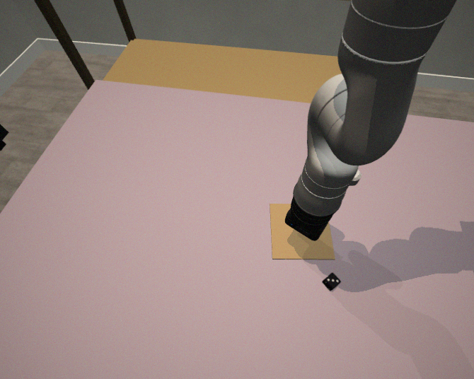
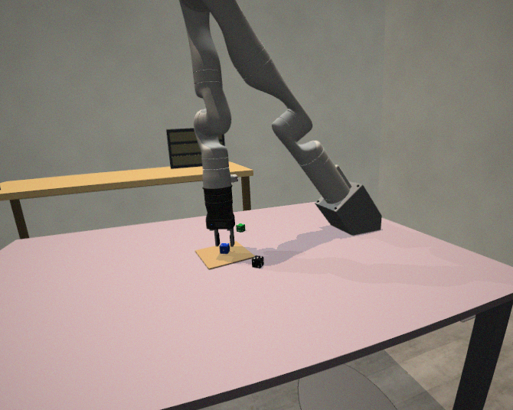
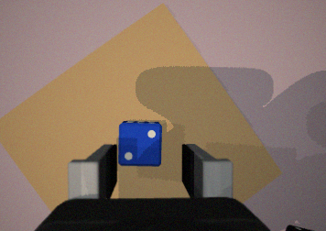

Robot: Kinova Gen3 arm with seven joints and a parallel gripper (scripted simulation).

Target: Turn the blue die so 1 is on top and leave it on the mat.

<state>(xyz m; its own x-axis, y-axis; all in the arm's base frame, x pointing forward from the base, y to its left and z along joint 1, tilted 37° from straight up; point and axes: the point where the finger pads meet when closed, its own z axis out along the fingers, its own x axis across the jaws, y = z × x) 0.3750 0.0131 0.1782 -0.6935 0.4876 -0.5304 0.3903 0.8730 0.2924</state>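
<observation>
Right now my hand is 3 cm above the blue die and 1 cm to the left of it. The rest, counted from my hand: tan mat 5 cm below, 1 cm to the right; black die 11 cm to the left, 6 cm behind, 4 cm below; green die 18 cm to the right, 11 cm behind, 4 cm below.
</observation>
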